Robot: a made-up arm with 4 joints.
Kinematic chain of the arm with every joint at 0, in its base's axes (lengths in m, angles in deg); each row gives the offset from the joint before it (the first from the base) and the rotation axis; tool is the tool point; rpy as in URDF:
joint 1: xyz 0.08 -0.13 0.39 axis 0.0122 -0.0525 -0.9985
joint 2: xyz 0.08 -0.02 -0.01 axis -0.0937 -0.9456 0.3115
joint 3: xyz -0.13 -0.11 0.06 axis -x
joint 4: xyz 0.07 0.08 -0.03 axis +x
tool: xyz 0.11 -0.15 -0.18 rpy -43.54 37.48 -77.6
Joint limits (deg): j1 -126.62..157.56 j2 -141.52..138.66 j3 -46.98..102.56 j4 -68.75..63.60
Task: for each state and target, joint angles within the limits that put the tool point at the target. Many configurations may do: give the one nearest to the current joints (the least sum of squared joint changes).
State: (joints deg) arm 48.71 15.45 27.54 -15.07
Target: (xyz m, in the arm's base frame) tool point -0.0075 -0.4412 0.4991
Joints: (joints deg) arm 37.85 23.57 50.27 -28.45
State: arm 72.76 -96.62 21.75 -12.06
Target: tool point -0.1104 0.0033 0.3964
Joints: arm 89.83 -104.21 18.37 -0.66
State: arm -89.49 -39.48 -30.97 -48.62
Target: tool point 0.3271 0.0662 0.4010
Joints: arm -106.10 -43.54 -2.55 -68.75
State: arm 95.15 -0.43 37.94 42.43
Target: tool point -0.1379 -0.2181 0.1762
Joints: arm 95.96 -6.64 29.24 29.79
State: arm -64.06 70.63 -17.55 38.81
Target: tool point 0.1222 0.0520 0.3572
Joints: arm -40.63 76.21 -45.79 31.20
